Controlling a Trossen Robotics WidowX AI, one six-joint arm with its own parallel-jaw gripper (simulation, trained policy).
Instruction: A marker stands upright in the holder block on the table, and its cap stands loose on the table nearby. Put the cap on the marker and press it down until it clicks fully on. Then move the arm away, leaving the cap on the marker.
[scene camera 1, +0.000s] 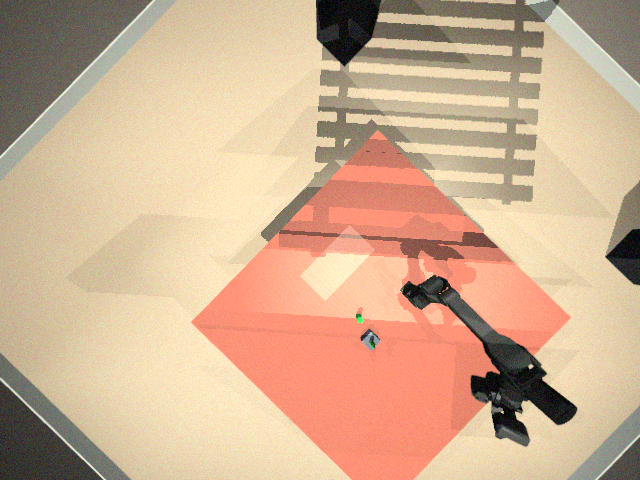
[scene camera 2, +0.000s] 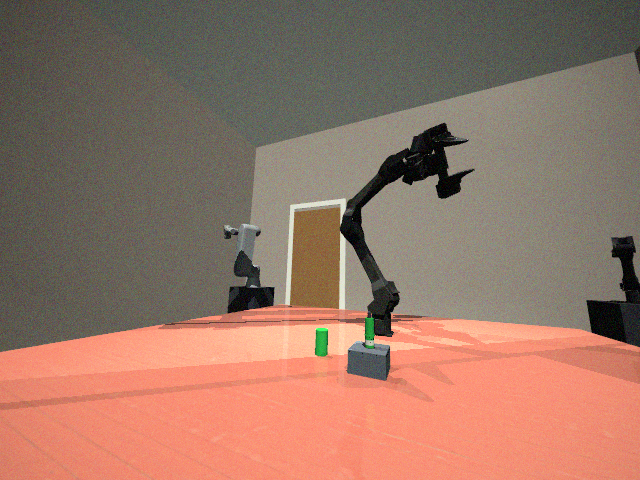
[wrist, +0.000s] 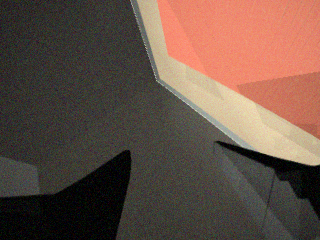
my gripper: scene camera 1 495, 425; scene camera 2; wrist
same spot on my gripper: (wrist: 273, 189) = (scene camera 2: 452, 175)
